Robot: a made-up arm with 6 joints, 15 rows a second.
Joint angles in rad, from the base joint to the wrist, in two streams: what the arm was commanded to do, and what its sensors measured. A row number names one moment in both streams.
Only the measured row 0 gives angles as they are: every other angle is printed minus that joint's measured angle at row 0.
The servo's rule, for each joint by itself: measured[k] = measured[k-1] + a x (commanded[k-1-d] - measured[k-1]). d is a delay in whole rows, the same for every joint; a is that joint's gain. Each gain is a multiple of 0.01, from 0.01 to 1. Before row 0 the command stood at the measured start. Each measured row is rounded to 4 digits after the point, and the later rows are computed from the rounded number. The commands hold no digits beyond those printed.
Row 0, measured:
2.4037 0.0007 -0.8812 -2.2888 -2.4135 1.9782
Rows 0 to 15, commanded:
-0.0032 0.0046 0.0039 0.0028 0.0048 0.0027
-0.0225 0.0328 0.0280 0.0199 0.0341 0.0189
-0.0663 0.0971 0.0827 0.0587 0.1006 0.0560
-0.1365 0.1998 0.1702 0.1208 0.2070 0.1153
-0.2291 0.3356 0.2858 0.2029 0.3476 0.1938
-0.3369 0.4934 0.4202 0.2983 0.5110 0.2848
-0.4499 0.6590 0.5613 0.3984 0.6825 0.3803
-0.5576 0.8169 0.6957 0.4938 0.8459 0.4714
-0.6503 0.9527 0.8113 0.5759 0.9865 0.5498
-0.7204 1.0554 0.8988 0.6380 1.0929 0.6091
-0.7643 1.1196 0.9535 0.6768 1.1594 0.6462
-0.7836 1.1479 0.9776 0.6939 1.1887 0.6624
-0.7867 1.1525 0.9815 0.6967 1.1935 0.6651
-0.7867 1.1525 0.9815 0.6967 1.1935 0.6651
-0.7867 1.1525 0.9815 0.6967 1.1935 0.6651
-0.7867 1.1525 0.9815 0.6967 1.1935 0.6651
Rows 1 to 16, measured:
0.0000 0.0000 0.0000 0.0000 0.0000 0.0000
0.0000 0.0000 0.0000 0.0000 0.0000 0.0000
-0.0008 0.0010 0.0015 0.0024 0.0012 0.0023
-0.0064 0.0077 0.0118 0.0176 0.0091 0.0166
-0.0220 0.0265 0.0395 0.0534 0.0311 0.0505
-0.0518 0.0629 0.0905 0.1120 0.0733 0.1062
-0.0979 0.1202 0.1667 0.1911 0.1391 0.1815
-0.1600 0.1986 0.2656 0.2844 0.2284 0.2703
-0.2354 0.2953 0.3809 0.3836 0.3374 0.3649
-0.3192 0.4048 0.5037 0.4795 0.4594 0.4565
-0.4053 0.5199 0.6237 0.5634 0.5859 0.5367
-0.4872 0.6324 0.7310 0.6283 0.7076 0.5990
-0.5592 0.7347 0.8178 0.6705 0.8160 0.6396
-0.6175 0.8215 0.8801 0.6909 0.9054 0.6592
-0.6615 0.8910 0.9196 0.6959 0.9745 0.6643
-0.6941 0.9459 0.9437 0.6966 1.0271 0.6650
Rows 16 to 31, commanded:
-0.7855 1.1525 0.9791 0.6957 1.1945 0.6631
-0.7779 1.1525 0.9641 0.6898 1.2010 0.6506
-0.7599 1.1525 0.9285 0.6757 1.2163 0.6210
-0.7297 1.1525 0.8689 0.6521 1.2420 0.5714
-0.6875 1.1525 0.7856 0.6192 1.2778 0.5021
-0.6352 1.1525 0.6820 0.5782 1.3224 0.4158
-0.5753 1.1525 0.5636 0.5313 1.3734 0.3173
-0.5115 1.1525 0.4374 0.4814 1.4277 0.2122
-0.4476 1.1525 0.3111 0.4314 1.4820 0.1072
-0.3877 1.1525 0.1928 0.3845 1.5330 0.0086
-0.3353 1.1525 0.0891 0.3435 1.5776 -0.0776
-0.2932 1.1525 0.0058 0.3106 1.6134 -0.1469
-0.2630 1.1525 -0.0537 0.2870 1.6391 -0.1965
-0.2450 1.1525 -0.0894 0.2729 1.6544 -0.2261
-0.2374 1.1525 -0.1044 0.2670 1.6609 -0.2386
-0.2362 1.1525 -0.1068 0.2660 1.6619 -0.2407
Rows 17 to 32, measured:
-0.7182 0.9893 0.9584 0.6967 1.0670 0.6651
-0.7360 1.0236 0.9674 0.6967 1.0974 0.6651
-0.7489 1.0507 0.9720 0.6958 1.1207 0.6634
-0.7564 1.0721 0.9689 0.6906 1.1400 0.6524
-0.7573 1.0890 0.9531 0.6776 1.1583 0.6254
-0.7501 1.1023 0.9203 0.6554 1.1784 0.5790
-0.7338 1.1128 0.8678 0.6239 1.2023 0.5129
-0.7082 1.1211 0.7953 0.5841 1.2311 0.4294
-0.6736 1.1277 0.7049 0.5382 1.2653 0.3330
-0.6315 1.1329 0.6006 0.4888 1.3043 0.2291
-0.5837 1.1370 0.4877 0.4389 1.3469 0.1243
-0.5327 1.1403 0.3727 0.3916 1.3916 0.0248
-0.4814 1.1429 0.2621 0.3498 1.4362 -0.0633
-0.4325 1.1449 0.1621 0.3157 1.4787 -0.1352
-0.3884 1.1465 0.0779 0.2907 1.5172 -0.1879
-0.3511 1.1478 0.0127 0.2752 1.5501 -0.2208

